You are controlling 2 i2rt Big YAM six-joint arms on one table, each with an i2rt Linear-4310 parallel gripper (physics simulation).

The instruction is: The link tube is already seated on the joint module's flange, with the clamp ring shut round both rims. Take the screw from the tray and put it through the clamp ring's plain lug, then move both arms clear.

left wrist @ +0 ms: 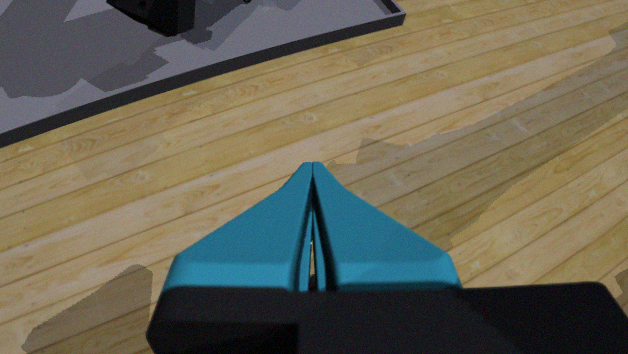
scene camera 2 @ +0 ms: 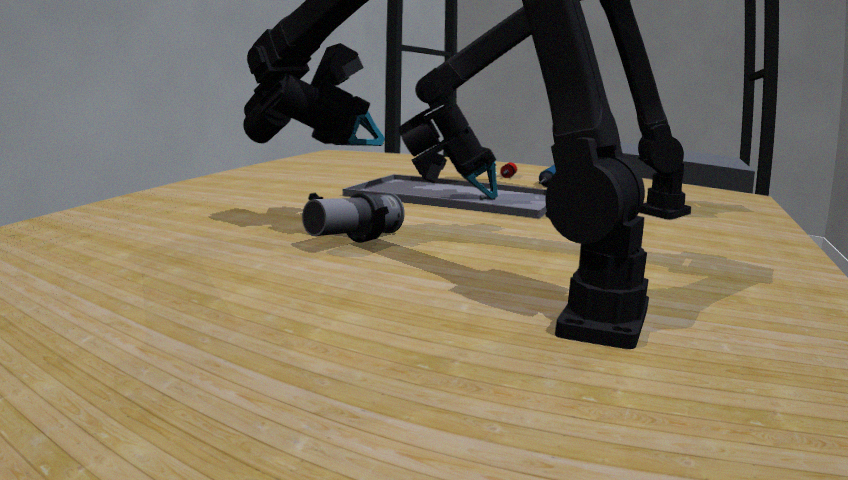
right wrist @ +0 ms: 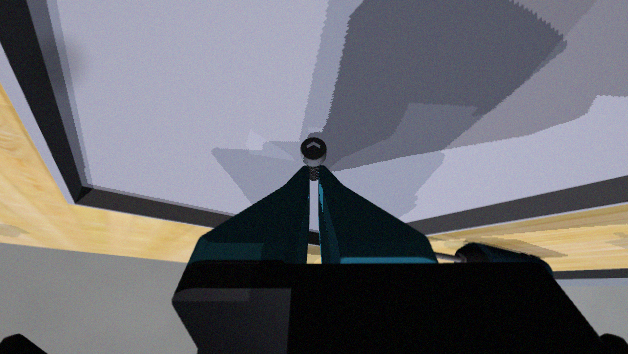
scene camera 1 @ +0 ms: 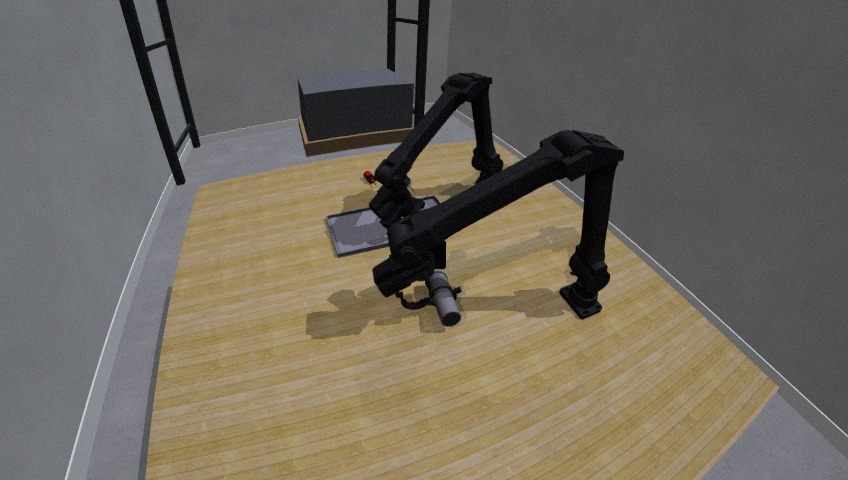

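Pixels of known places: left gripper, fingertip midpoint: (left wrist: 312, 177) (scene camera 2: 382, 141); right gripper, fingertip midpoint: (scene camera 2: 494, 197) (right wrist: 313, 176); left arm's base at its link origin: (scene camera 2: 604, 321) (scene camera 1: 579, 301); right arm's base at its link origin: (scene camera 2: 664, 212).
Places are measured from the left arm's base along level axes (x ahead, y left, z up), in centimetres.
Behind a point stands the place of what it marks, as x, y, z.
The grey link tube (scene camera 2: 334, 215) @(38.2, -5.8, 5.6) lies on its side on the wooden table, joined to the dark joint module (scene camera 2: 386, 212) @(34.3, -13.0, 5.1) with the clamp ring (scene camera 2: 361, 225) @(37.4, -11.3, 3.1) round the joint; the assembly also shows in scene camera 1 (scene camera 1: 444, 298) @(40.5, -9.9, 7.1). My left gripper (scene camera 2: 372, 138) @(40.8, -22.5, 14.0) hangs above and behind it, shut and empty, as the left wrist view (left wrist: 312, 166) @(41.0, -22.3, 15.3) shows. My right gripper (scene camera 2: 490, 190) @(32.6, -52.2, 0.8) is down in the grey tray (scene camera 2: 451, 193) @(42.7, -53.4, 0.4). In the right wrist view its fingertips (right wrist: 313, 171) @(32.6, -52.2, 0.8) are shut on the shank of the black screw (right wrist: 312, 152) @(34.7, -50.6, 1.0), whose head sticks out past the tips.
A small red object (scene camera 2: 508, 170) @(40.3, -83.0, 2.0) and a blue-tipped tool (scene camera 2: 546, 174) @(27.8, -75.0, 3.3) lie beyond the tray. The left arm's base (scene camera 2: 602, 322) @(-0.3, 4.1, 1.6) stands at the right. A dark box (scene camera 1: 354, 107) and black frame posts stand behind the table.
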